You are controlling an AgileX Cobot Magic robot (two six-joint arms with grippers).
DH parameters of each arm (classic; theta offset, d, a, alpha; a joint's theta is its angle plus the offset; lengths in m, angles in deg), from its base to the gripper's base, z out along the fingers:
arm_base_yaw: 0 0.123 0 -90
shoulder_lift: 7.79 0 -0.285 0
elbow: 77.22 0 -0.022 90
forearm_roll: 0 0.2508 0 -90
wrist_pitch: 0 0 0.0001 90
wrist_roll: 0 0.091 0 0
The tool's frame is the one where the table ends.
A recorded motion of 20 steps. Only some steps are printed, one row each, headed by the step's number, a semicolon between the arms.
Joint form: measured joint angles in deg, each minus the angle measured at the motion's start. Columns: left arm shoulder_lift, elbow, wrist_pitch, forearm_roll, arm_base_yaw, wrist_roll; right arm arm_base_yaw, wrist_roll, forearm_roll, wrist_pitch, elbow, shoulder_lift.
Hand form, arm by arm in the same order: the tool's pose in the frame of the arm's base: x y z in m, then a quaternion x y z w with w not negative. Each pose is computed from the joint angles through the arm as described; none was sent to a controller.
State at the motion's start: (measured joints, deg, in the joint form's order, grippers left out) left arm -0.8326 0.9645 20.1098 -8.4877 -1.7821 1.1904; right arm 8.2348 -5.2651 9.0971 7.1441 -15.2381 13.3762
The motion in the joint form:
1: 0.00 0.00 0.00 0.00 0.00 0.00; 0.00 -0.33 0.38 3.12 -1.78 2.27
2: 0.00 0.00 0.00 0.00 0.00 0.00; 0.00 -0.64 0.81 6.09 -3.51 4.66
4: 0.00 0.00 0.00 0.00 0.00 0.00; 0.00 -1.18 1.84 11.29 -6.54 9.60
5: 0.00 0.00 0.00 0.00 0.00 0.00; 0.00 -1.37 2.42 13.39 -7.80 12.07
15: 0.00 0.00 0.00 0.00 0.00 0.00; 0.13 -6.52 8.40 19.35 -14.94 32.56
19: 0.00 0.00 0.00 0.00 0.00 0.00; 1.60 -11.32 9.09 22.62 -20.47 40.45
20: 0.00 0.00 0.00 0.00 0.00 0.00; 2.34 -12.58 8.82 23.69 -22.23 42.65
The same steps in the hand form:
1: 0.0527 -0.0063 0.1770 -0.01921 0.79327 -0.06553 0.60502; 0.0749 0.0136 0.2799 -0.03869 0.72892 0.08190 0.67858
2: 0.0527 -0.0063 0.1770 -0.01921 0.79327 -0.06553 0.60502; 0.0797 0.0152 0.2822 -0.04241 0.74970 0.08360 0.65511
4: 0.0527 -0.0063 0.1770 -0.01921 0.79327 -0.06553 0.60502; 0.0902 0.0186 0.2847 -0.04795 0.78818 0.08860 0.60714
5: 0.0527 -0.0063 0.1770 -0.01921 0.79327 -0.06553 0.60502; 0.0958 0.0203 0.2850 -0.04930 0.80508 0.09189 0.58393
15: 0.0527 -0.0063 0.1770 -0.01921 0.79327 -0.06553 0.60502; 0.1512 0.0346 0.2742 -0.06450 0.88794 0.10810 0.44240
19: 0.0527 -0.0063 0.1770 -0.01921 0.79327 -0.06553 0.60502; 0.1758 0.0448 0.2784 -0.11493 0.90279 0.10330 0.40137
20: 0.0527 -0.0063 0.1770 -0.01921 0.79327 -0.06553 0.60502; 0.1828 0.0488 0.2798 -0.13403 0.90543 0.10087 0.38995

